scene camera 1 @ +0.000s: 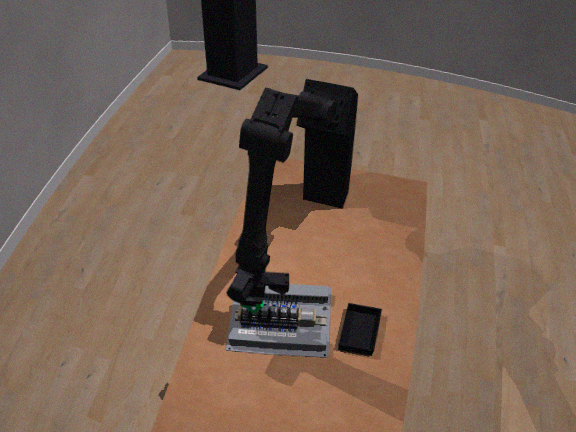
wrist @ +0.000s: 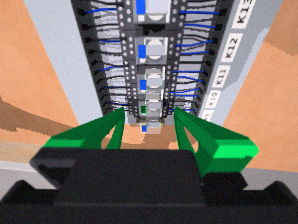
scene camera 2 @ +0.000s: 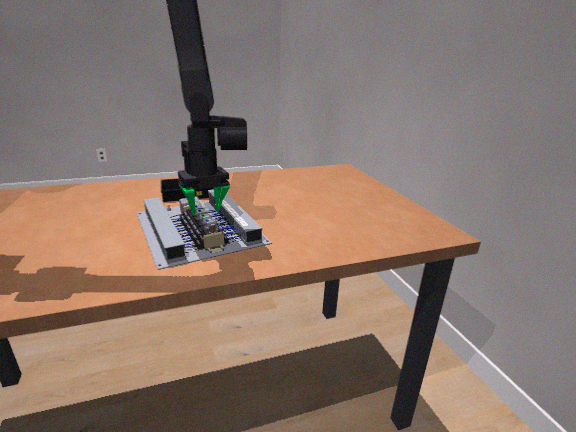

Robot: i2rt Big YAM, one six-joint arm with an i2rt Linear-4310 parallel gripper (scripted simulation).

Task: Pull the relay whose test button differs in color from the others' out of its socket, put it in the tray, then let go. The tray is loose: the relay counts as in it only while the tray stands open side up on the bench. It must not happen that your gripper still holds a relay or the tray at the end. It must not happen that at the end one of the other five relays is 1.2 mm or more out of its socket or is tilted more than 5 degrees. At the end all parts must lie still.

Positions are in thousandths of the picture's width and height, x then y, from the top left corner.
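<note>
There's a black tray (scene camera 1: 628, 760) here, but in the wrist view the tray is out of frame. As for the gripper (scene camera 2: 357, 492), it's visible, and the wrist view has the gripper (wrist: 502, 498) too.
</note>
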